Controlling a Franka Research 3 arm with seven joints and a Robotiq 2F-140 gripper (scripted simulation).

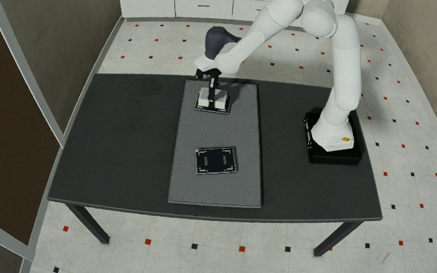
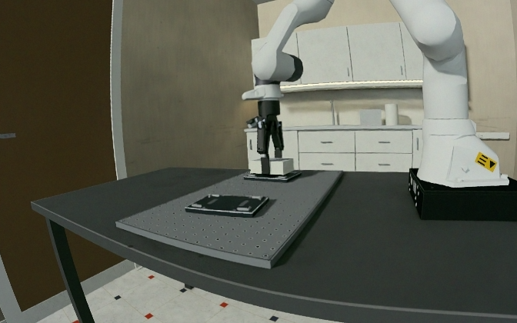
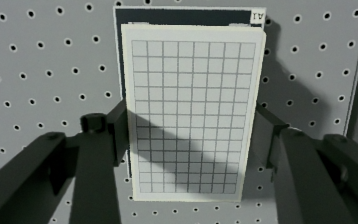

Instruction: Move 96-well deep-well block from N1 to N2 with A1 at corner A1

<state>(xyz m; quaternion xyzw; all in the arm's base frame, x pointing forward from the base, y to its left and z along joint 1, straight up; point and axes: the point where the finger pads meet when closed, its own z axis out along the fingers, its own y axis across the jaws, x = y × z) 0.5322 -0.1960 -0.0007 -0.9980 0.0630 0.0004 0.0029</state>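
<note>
Right now the nest N2 is 40 mm below my hand. Also, from my hand: 96-well deep-well block (10 mm below); then A1 label (70 mm ahead, 60 mm to the right, 40 mm below); then nest N1 (340 mm to the left, 40 mm below, 20 mm behind).
</note>
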